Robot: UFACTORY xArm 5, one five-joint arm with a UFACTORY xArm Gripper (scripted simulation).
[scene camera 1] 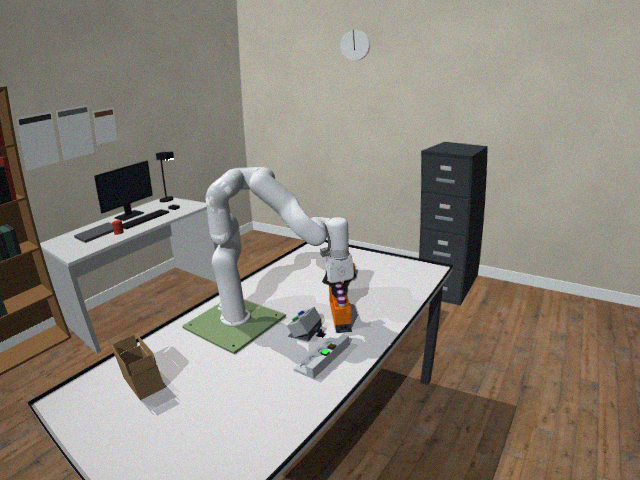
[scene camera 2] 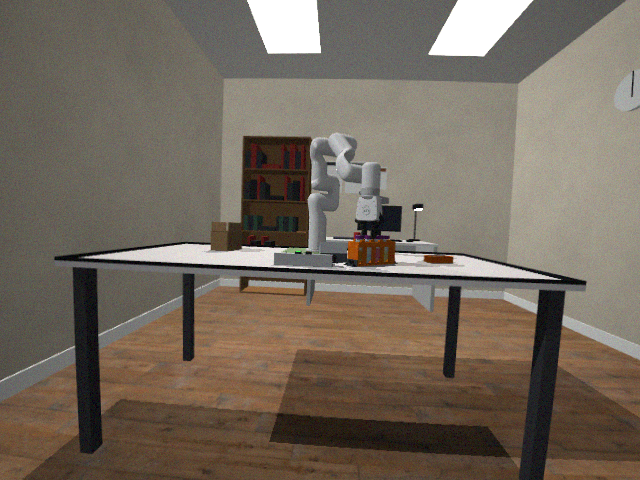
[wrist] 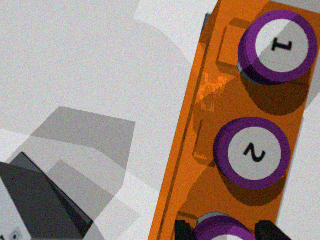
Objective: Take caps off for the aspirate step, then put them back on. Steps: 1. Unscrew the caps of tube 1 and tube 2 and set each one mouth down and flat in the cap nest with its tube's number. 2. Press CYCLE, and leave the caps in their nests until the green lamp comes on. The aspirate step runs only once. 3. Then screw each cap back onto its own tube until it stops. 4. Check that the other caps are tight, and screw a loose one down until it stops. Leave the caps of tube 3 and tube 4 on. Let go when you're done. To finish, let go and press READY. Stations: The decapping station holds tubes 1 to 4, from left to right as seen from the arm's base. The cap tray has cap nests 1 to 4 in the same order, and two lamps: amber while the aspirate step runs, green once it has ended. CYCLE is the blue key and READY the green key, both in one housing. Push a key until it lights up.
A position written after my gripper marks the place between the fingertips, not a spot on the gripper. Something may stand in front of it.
In view: my gripper (scene camera 1: 339,294) and a cardboard box (scene camera 1: 146,380).
The cardboard box also shows in scene camera 2 (scene camera 2: 221,240). My gripper is seen too in scene camera 2 (scene camera 2: 368,238). The wrist view misses the cardboard box: it is out of frame.
